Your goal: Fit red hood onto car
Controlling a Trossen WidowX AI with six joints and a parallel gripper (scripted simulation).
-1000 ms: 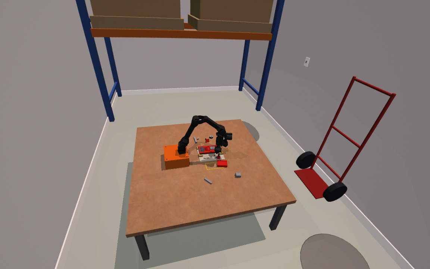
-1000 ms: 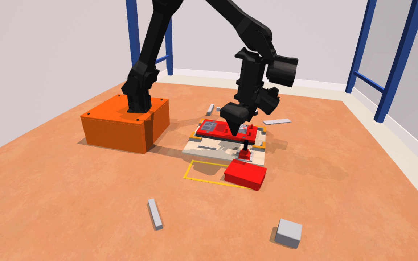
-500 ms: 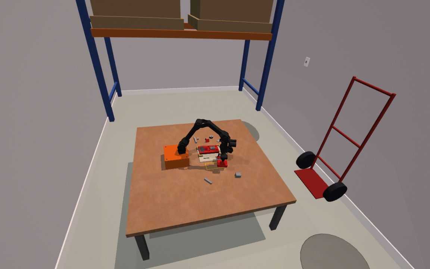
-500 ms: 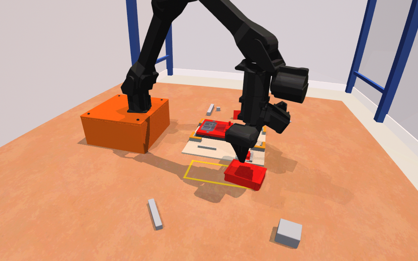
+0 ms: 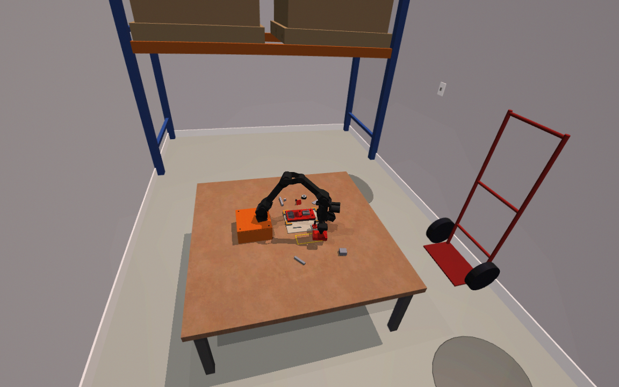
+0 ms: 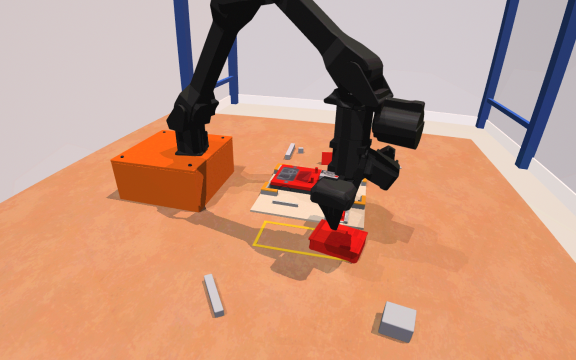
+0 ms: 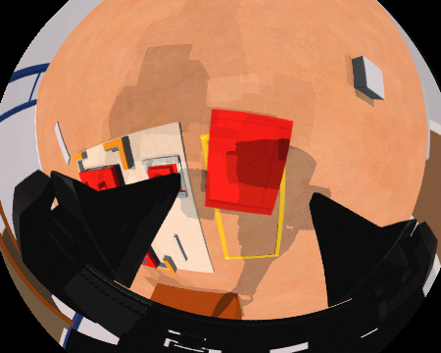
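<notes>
Now: the red hood 50 mm below my gripper tip. The rest, counted from my gripper tip: black wheel: 440 mm to the left, 70 mm ahead, 60 mm below; grey engine block: 230 mm to the left, 50 mm below; cream jig: 200 mm to the left, 60 mm below, 30 mm behind.
</notes>
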